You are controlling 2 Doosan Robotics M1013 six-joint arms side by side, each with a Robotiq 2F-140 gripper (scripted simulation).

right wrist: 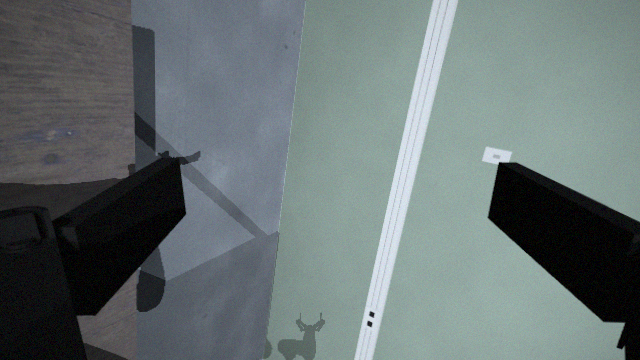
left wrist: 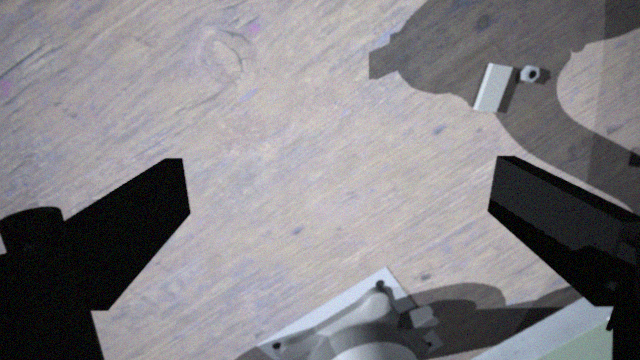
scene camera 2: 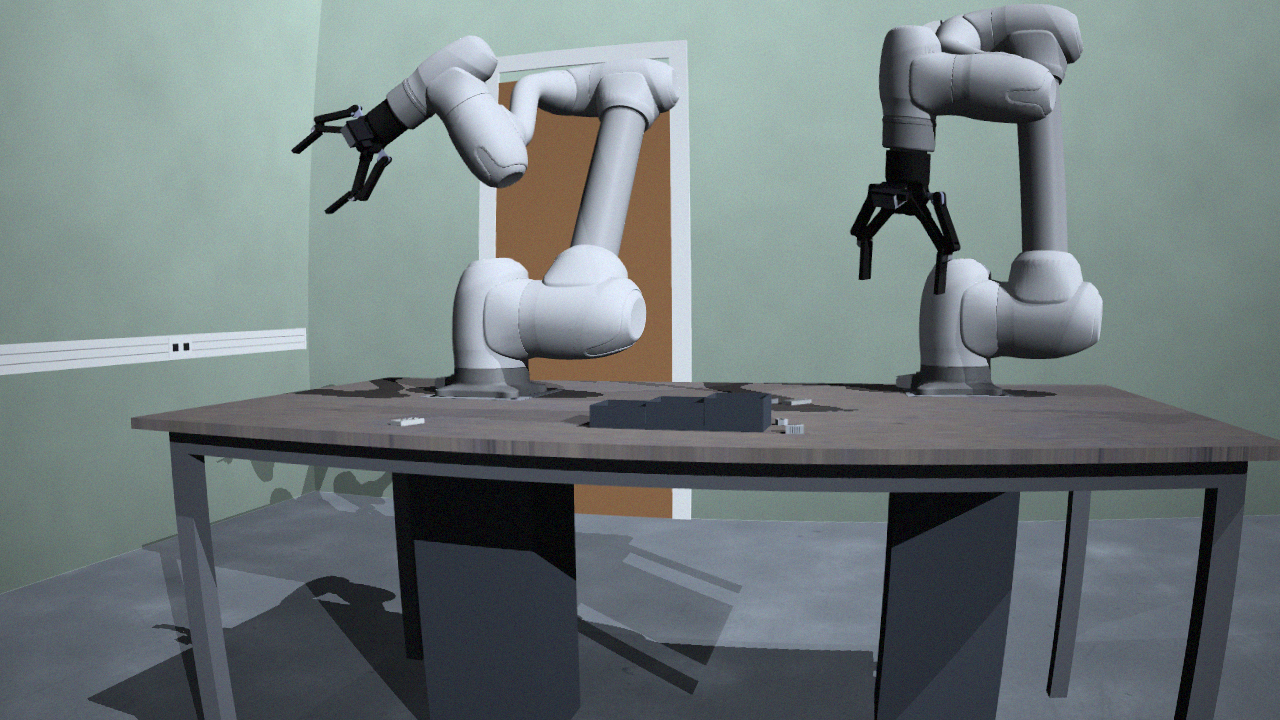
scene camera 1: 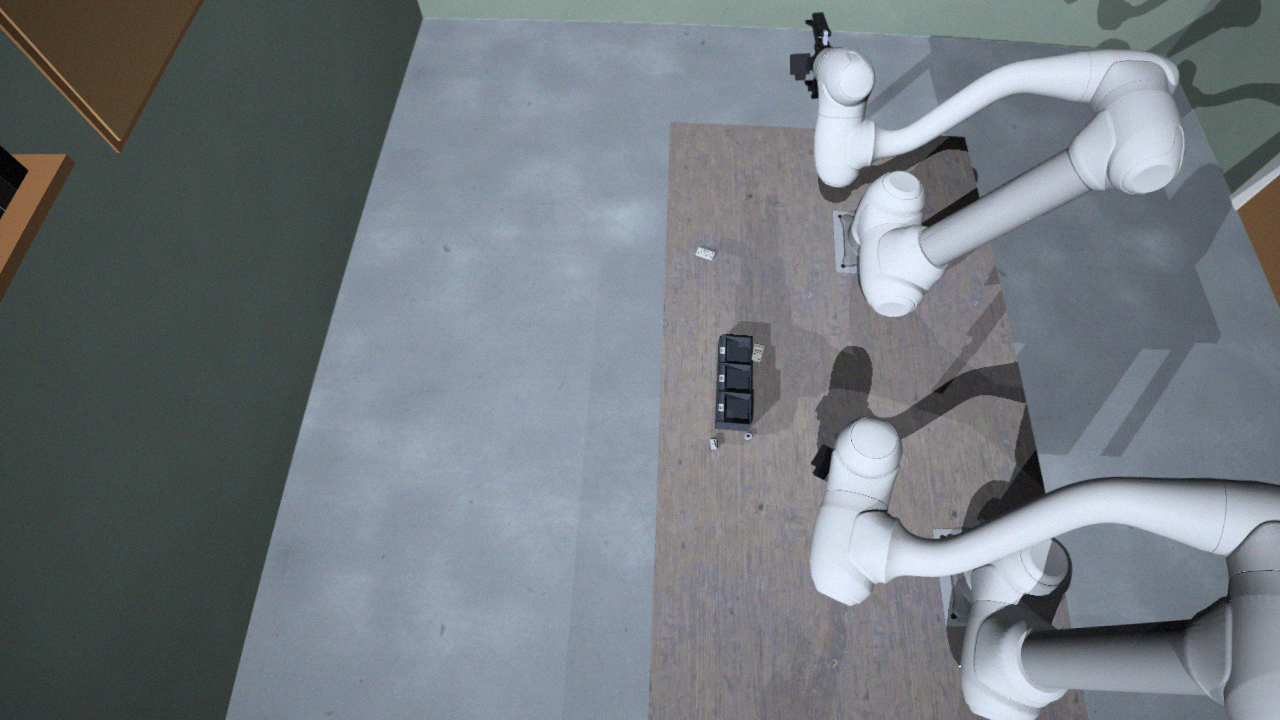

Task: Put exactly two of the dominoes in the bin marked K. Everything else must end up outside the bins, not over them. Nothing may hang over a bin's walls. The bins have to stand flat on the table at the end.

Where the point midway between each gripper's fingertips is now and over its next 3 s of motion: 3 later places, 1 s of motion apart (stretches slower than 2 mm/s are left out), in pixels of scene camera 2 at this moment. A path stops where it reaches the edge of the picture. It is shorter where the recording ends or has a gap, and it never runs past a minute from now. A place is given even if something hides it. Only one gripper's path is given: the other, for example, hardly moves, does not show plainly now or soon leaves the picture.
The left gripper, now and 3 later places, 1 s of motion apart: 901, 286; 824, 283; 765, 292; 679, 352
